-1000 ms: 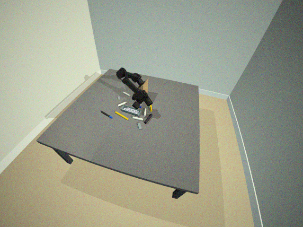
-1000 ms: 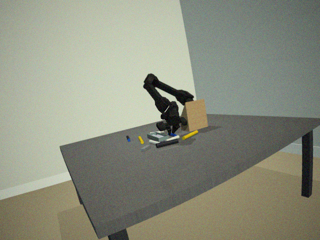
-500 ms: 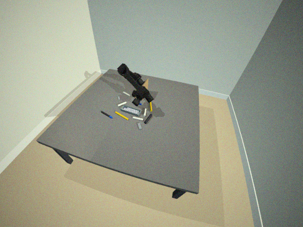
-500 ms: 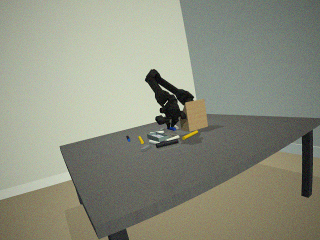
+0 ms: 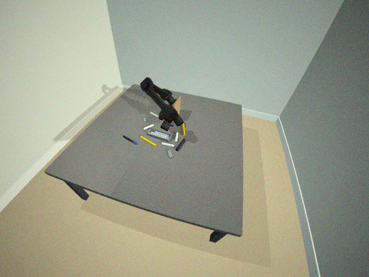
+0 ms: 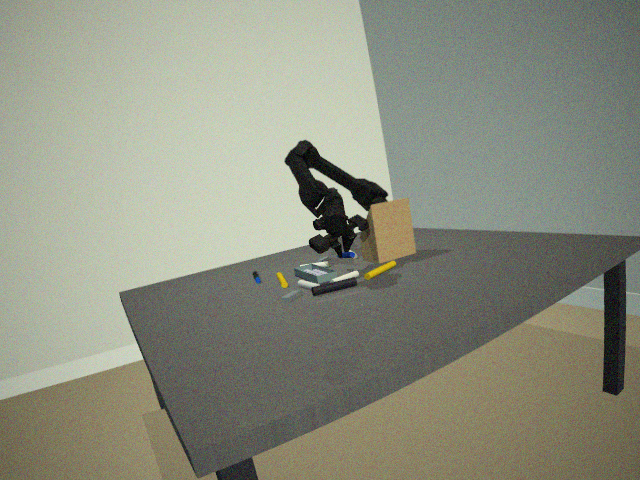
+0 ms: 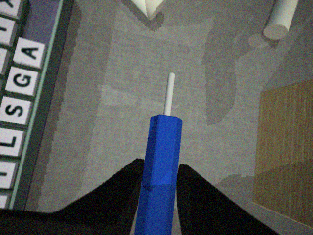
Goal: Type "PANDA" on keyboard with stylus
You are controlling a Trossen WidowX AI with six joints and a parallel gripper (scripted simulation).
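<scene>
My gripper tip is now 1 cm to the left of the blue stylus. From my gripper tip the other things lie so: stylus tip (5 cm to the right, 1 cm below); then grey block (25 cm ahead, 12 cm to the left, 4 cm below); then black cylinder (17 cm to the left, 15 cm ahead, 4 cm below).
</scene>
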